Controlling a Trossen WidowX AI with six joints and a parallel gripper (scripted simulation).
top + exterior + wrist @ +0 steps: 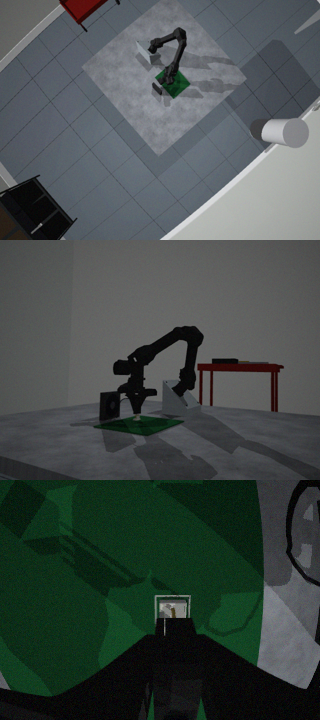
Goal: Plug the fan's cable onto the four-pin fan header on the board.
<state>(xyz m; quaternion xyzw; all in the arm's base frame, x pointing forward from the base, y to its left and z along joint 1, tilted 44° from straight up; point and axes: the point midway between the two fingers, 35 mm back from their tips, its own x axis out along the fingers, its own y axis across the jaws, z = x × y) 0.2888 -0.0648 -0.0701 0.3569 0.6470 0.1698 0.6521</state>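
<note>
Now: gripper tip 40 mm above the four-pin header and 10 mm past it. From my gripper tip the other things lie so: black plug (10 mm behind, 10 mm above); then black fan (130 mm to the right, 20 mm above, 10 mm behind); then green board (60 mm below, 50 mm to the left, 50 mm ahead).
</note>
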